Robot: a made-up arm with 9 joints. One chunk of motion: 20 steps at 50 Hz.
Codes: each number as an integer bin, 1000 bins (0 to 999) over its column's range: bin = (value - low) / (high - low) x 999, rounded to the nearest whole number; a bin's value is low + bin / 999 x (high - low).
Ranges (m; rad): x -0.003..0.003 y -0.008..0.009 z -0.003..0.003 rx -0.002..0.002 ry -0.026..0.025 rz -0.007..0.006
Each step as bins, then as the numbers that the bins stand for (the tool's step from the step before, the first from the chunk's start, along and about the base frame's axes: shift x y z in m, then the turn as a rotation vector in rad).
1 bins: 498 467 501 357 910 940
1 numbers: -0.00001 -0.00005 0.00001 -0.00057 0.02046 0.00523
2 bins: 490 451 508 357 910 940
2 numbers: -0.00006 -0.00033 0.00005 -0.00057 0.02046 0.00523
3 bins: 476 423 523 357 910 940
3 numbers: -0.00014 -0.00080 0.00014 -0.00057 0.02046 0.00523
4 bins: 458 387 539 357 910 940
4 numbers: -0.00025 -0.00141 0.00024 -0.00057 0.02046 0.00523
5 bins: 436 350 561 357 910 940
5 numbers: -0.00038 -0.00204 0.00037 -0.00057 0.02046 0.00523
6 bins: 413 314 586 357 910 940
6 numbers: -0.00052 -0.00266 0.00052 -0.00057 0.02046 0.00523
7 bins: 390 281 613 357 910 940
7 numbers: -0.00066 -0.00322 0.00068 -0.00057 0.02046 0.00523
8 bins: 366 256 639 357 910 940
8 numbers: -0.00080 -0.00364 0.00084 -0.00057 0.02046 0.00523
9 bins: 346 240 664 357 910 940
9 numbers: -0.00092 -0.00392 0.00099 -0.00057 0.02046 0.00523
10 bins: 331 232 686 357 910 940
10 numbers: -0.00101 -0.00405 0.00112 -0.00057 0.02046 0.00523
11 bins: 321 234 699 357 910 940
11 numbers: -0.00107 -0.00402 0.00120 -0.00057 0.02046 0.00523
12 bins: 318 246 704 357 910 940
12 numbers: -0.00109 -0.00381 0.00123 -0.00057 0.02046 0.00523
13 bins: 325 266 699 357 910 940
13 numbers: -0.00105 -0.00347 0.00120 -0.00057 0.02046 0.00523
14 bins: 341 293 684 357 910 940
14 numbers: -0.00095 -0.00301 0.00111 -0.00057 0.02046 0.00523
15 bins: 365 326 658 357 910 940
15 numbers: -0.00081 -0.00245 0.00095 -0.00057 0.02046 0.00523
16 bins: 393 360 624 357 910 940
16 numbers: -0.00064 -0.00187 0.00075 -0.00057 0.02046 0.00523
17 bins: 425 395 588 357 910 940
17 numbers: -0.00045 -0.00128 0.00053 -0.00057 0.02046 0.00523
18 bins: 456 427 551 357 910 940
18 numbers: -0.00026 -0.00073 0.00031 -0.00057 0.02046 0.00523
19 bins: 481 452 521 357 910 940
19 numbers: -0.00011 -0.00031 0.00013 -0.00057 0.02046 0.00523
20 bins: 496 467 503 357 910 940
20 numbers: -0.00002 -0.00005 0.00002 -0.00057 0.02046 0.00523
